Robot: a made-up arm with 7 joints. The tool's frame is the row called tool.
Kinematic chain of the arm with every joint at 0, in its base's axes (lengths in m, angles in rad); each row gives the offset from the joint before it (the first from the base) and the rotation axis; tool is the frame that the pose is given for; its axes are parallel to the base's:
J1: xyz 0 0.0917 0 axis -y
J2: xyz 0 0.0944 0 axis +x
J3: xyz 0 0 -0.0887 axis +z
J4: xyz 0 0 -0.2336 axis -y
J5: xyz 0 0 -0.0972 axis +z
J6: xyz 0 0 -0.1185 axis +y
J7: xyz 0 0 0 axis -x
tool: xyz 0 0 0
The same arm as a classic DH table. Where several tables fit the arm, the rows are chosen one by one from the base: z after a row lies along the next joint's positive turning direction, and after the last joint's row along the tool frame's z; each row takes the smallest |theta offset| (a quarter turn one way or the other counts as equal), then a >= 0, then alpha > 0; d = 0 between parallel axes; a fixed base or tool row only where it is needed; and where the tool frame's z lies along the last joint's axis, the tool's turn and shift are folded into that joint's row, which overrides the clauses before.
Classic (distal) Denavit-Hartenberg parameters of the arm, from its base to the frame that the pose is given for. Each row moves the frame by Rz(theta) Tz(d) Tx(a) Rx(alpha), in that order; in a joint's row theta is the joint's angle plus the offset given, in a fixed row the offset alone. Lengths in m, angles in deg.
base (fixed): d 0; theta_offset 0; a 0; alpha 90
J1: d -0.1861; theta_offset 90; a 0; alpha 90
J2: d 0; theta_offset 90; a 0; alpha 90
J3: d -0.3223; theta_offset 90; a 0; alpha 90
J4: d 0; theta_offset 0; a 0; alpha -90
J5: d -0.2157; theta_offset 0; a 0; alpha -90
J6: d 0; theta_offset -90; a 0; alpha 90
J7: d 0; theta_offset 90; a 0; alpha 90
tool (fixed): d 0; theta_offset -90; a 0; alpha 0

